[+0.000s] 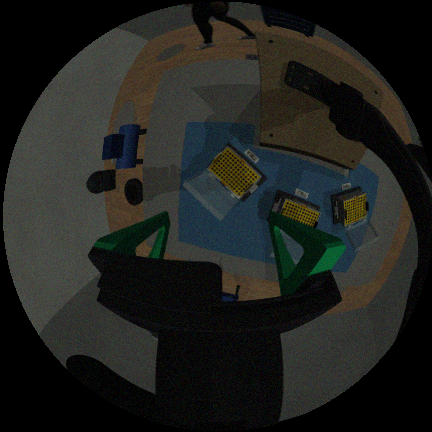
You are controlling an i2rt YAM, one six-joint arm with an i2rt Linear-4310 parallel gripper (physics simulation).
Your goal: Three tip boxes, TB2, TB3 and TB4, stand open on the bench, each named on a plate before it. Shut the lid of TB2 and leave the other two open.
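Frame: origin at the arm's base, x ahead, y left, z up, level; centimetres.
Where they show: gripper, fingertip midpoint: [218, 216]; arm's base at its link origin: [330, 93].
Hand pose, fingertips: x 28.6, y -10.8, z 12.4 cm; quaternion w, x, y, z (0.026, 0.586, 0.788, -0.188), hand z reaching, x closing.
Note:
Things, the pixels of their top centre, and the offset from my fingertips. "spot": a spot on its surface instead. Level surfaces: height alone.
- blue mat at its surface level: dz -31.7 cm
- larger left box at its top centre: [231, 172] dy -4.0, dx -1.8, dz -24.2 cm
- middle box at its top centre: [299, 221] dy +17.6, dx +2.8, dz -24.2 cm
- right box at its top centre: [358, 210] dy +36.5, dx -9.3, dz -24.2 cm
- left plate at a spot on its surface: [252, 156] spot: dy -1.0, dx -7.8, dz -31.5 cm
- middle plate at a spot on its surface: [301, 193] spot: dy +17.1, dx -3.8, dz -31.5 cm
- right plate at a spot on its surface: [346, 186] spot: dy +32.7, dx -14.3, dz -31.5 cm
- left clear lid at a spot on its surface: [212, 195] spot: dy -6.2, dx +5.1, dz -21.7 cm
- right clear lid at a spot on its surface: [362, 235] spot: dy +41.5, dx -3.7, dz -21.2 cm
Three tip boxes with yellow racks stand open on the blue mat [200, 240]: a larger left box [235, 172], a middle box [300, 212] and a right box [355, 209]. A small white name plate stands before each: the left plate [252, 156], the middle plate [301, 193] and the right plate [346, 186]; their lettering is too small to read. The left clear lid [212, 195] and the right clear lid [362, 235] lie folded back. The middle box's lid is partly hidden by the right green finger. My gripper [218, 216] is open and empty, high above the mat.
The brown base board [310, 120] with the arm's dark base is at the upper right, and the arm [390, 135] curves down the right side. A blue device [129, 146] and dark round objects [101, 181] stand at the left. A person's legs [204, 25] show at the top.

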